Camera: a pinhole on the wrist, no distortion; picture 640 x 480 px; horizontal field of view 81.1 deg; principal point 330.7 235.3 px. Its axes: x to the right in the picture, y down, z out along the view. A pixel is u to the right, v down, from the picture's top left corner.
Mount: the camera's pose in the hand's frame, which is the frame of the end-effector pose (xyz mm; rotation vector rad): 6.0 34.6 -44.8 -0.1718 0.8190 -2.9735
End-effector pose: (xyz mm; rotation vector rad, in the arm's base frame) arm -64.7 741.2 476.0 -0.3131 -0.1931 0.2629
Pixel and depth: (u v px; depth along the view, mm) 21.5 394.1 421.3
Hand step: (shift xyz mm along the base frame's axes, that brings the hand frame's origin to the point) 410.2 -111.4 337.0
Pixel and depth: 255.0 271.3 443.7
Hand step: 122.3 -75.1 377.2
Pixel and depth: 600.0 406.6 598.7
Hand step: -287.8 -490.6 467.5
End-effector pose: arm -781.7 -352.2 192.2 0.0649 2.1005 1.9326
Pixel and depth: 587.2 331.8 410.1
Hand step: 323.5 189.9 -259.3
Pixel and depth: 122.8 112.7 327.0
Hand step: -145.6 311.6 -80.8
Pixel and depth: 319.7 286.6 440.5
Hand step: 38.8 281.9 -266.8
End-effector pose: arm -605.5 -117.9 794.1 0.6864 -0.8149 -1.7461
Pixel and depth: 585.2 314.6 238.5
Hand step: -158.0 180.8 -16.0
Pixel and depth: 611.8 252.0 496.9
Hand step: -371.9 429.6 51.1
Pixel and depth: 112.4 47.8 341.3
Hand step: -300.6 -173.5 194.9
